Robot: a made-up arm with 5 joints. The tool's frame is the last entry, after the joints.
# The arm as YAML. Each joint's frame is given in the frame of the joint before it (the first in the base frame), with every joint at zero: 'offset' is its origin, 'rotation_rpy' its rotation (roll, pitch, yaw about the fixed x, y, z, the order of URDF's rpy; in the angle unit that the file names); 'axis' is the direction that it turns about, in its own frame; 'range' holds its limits. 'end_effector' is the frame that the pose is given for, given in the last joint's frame.
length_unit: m
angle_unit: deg
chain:
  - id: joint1
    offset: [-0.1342, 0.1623, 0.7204]
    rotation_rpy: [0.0, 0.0, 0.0]
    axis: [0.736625, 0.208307, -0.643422]
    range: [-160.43, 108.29]
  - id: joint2
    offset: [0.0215, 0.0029, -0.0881]
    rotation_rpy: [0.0, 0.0, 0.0]
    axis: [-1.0, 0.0, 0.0]
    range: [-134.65, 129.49]
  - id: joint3
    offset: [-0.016, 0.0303, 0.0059]
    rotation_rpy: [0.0, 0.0, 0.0]
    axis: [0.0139, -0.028, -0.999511]
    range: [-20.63, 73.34]
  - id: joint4
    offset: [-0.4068, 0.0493, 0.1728]
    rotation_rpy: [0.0, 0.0, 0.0]
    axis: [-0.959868, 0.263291, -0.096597]
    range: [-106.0, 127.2]
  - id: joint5
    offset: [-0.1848, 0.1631, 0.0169]
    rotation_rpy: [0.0, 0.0, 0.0]
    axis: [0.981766, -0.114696, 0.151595]
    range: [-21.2, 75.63]
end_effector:
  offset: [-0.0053, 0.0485, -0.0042]
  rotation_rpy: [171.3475, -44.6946, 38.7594]
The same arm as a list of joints. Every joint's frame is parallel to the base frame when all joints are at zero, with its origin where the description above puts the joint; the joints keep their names.
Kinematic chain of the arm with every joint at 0, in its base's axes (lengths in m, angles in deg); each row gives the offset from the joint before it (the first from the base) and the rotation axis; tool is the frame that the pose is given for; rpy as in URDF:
joint1: xyz -0.1342 0.1623 0.7204 axis 0.736625 0.208307 -0.643422
joint2: xyz 0.0215 0.0029 -0.0881 axis -x
joint3: xyz -0.0160 0.0303 0.0059 axis 0.0139 -0.028 -0.999511
joint4: xyz -0.4068 0.0493 0.1728 axis -0.959868 0.263291 -0.096597
joint5: xyz -0.1848 0.1631 0.0169 axis 0.981766 -0.114696 0.151595
tool: xyz -0.0053 0.0485 -0.0042 rpy 171.35 -44.69 38.76
Joint limits (deg, base to tool): -160.43..108.29 -134.65..129.49 -20.63..73.34 -106.00..127.20 -21.20..75.63

